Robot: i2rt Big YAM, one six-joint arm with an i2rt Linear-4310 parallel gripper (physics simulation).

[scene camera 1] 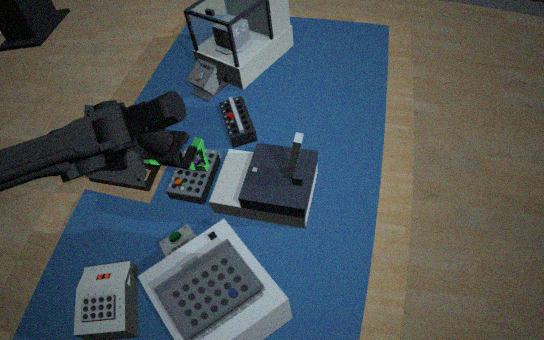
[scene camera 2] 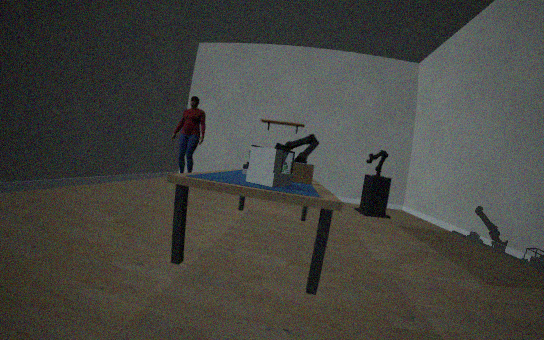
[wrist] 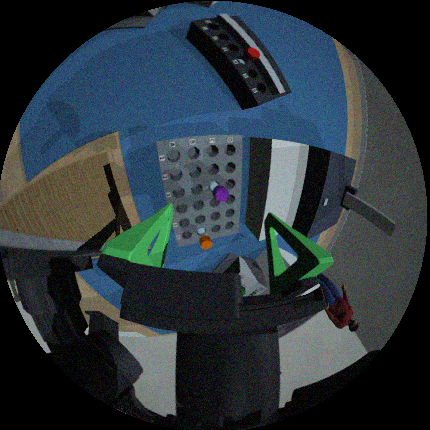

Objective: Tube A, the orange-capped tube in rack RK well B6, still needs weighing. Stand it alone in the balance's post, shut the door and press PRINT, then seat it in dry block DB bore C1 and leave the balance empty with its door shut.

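Places are measured from the arm's base along level axes (x ahead, y left, z up), in centimetres.
Pixels of known places: gripper, fingertip midpoint: [scene camera 1: 191,166] [wrist: 221,212]; arm's base, origin of the base link: [scene camera 2: 301,171] [wrist: 41,260].
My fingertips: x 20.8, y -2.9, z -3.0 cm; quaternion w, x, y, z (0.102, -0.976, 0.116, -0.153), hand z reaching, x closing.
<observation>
For each thing: its middle in the pictures, then the offset to it from my fingertips. "*": a spot on its surface instead.
- rack RK, body centre: [wrist: 202,190] [scene camera 1: 194,174] dz -4.3, dx -0.7, dy +0.7 cm
- Tube A's orange cap, body centre: [wrist: 205,241] [scene camera 1: 179,182] dz -0.8, dx -2.1, dy -3.9 cm
- balance, body centre: [scene camera 1: 230,34] [scene camera 2: 275,165] dz +5.3, dx +1.0, dy +41.4 cm
- purple-capped tube, body centre: [wrist: 214,186] [scene camera 1: 197,167] dz -2.7, dx +0.4, dy +1.6 cm
- black rack, body centre: [wrist: 243,55] [scene camera 1: 237,119] dz -3.4, dx +6.4, dy +17.1 cm
- dark-lidded box, body centre: [wrist: 314,191] [scene camera 1: 263,179] dz -0.7, dx +16.2, dy -1.8 cm
- large white block unit, surface spot: [scene camera 1: 275,302] * dz +7.7, dx +23.1, dy -29.4 cm
- green-button box, surface spot: [scene camera 1: 174,236] * dz +1.4, dx +1.4, dy -17.5 cm
- grey console, body centre: [scene camera 1: 198,75] dz +0.6, dx -6.1, dy +29.1 cm
My gripper [scene camera 1: 176,161] [wrist: 221,212] is open and empty, its green fingers wide apart above rack RK [scene camera 1: 186,196] [wrist: 204,161]. Tube A's orange cap [scene camera 1: 178,181] [wrist: 206,243] stands up from well B6, at the rack's near end in the wrist view, with a bit of clear tube below it. It lies between and beyond neither finger's grip. The balance [scene camera 1: 265,57] [scene camera 2: 261,166] stands at the top of the mat in scene camera 1, with a dark-framed glass chamber; its door position is unclear. A white unit with several bores and an orange-red display, probably dry block DB [scene camera 1: 127,295], is at the lower left.
A purple-capped tube [scene camera 1: 196,161] [wrist: 221,194] stands in the same rack. A black rack [scene camera 1: 245,138] [wrist: 220,65] holds a red-capped tube. A dark-lidded box [scene camera 1: 275,195] stands beside RK. A large white block unit [scene camera 1: 275,302], a green-button box [scene camera 1: 174,236] and a grey console [scene camera 1: 204,75] stand around.
</observation>
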